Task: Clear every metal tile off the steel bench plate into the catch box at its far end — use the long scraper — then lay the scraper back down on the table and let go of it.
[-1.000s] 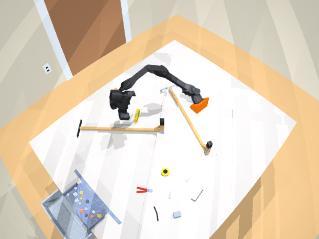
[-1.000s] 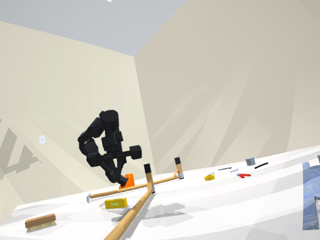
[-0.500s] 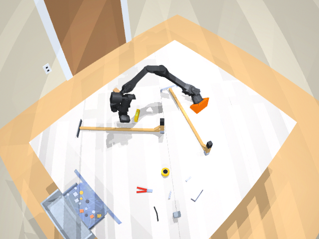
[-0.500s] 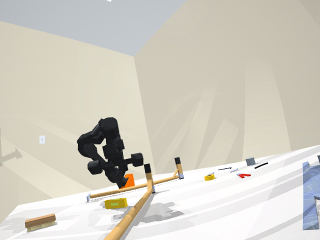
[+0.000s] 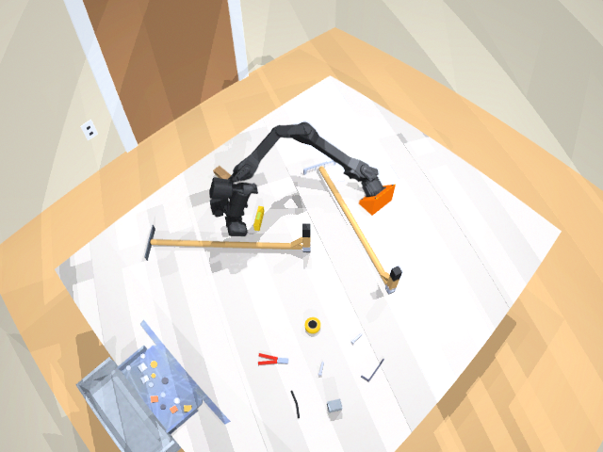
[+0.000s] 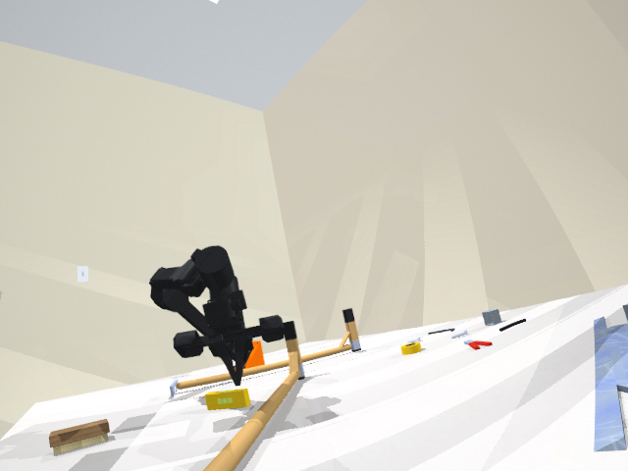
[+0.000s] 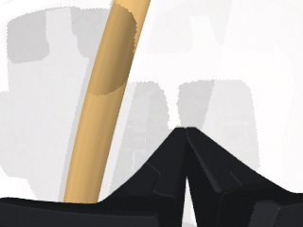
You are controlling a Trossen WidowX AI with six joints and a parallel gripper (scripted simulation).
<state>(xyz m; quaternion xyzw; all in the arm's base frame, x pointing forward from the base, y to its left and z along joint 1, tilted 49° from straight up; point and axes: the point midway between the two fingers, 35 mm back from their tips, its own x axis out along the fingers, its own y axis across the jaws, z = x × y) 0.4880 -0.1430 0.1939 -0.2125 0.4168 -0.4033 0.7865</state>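
Now: gripper tip 4 cm short of the long scraper and 3 cm to the right of it. From my gripper tip the other things lie so: wooden brush block: 14 cm behind, 24 cm to the right, 5 cm below; yellow tape roll: 1 cm ahead, 46 cm to the left, 5 cm below; yellow level: 12 cm behind, 2 cm to the left, 3 cm below.
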